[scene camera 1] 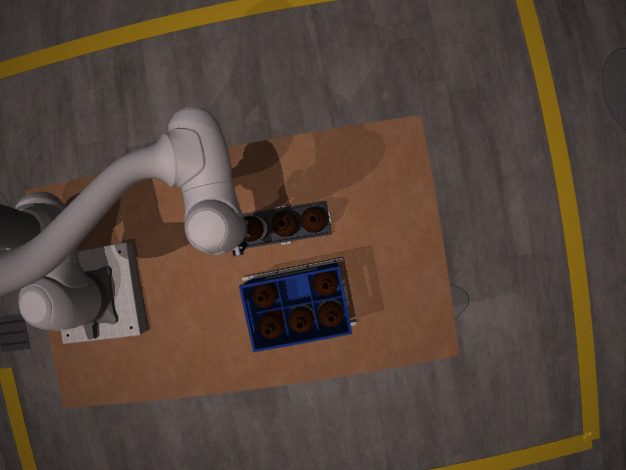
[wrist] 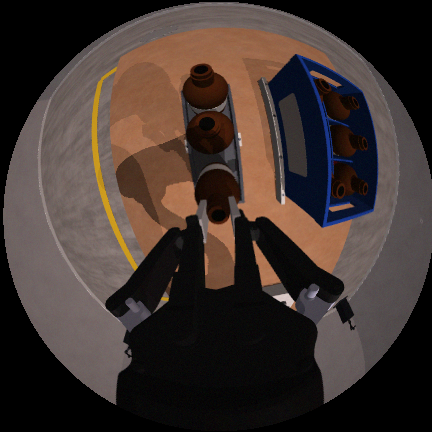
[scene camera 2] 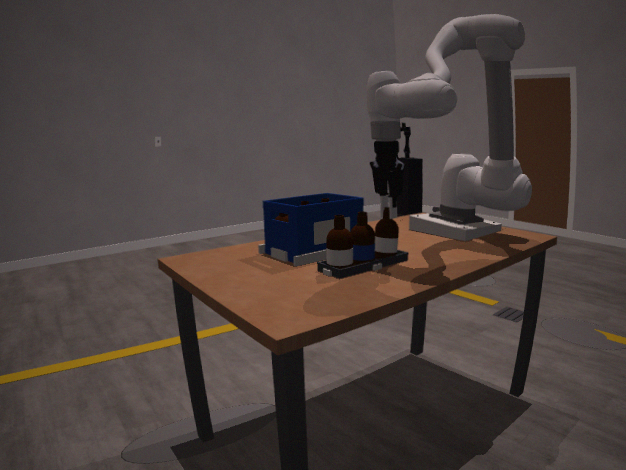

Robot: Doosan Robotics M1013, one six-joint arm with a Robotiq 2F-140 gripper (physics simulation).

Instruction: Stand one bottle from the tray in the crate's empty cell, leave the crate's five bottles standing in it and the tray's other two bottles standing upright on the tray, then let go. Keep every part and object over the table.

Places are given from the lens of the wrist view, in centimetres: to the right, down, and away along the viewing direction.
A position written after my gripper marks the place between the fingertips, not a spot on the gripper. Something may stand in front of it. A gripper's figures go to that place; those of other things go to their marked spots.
my gripper [wrist: 217, 206]: 0, -1, 20
blue-labelled bottle [wrist: 209, 132]: -1, -9, 13
white-labelled bottle [wrist: 204, 89]: -2, -17, 14
The marked spots on the blue-labelled bottle and the white-labelled bottle are 9 cm apart.
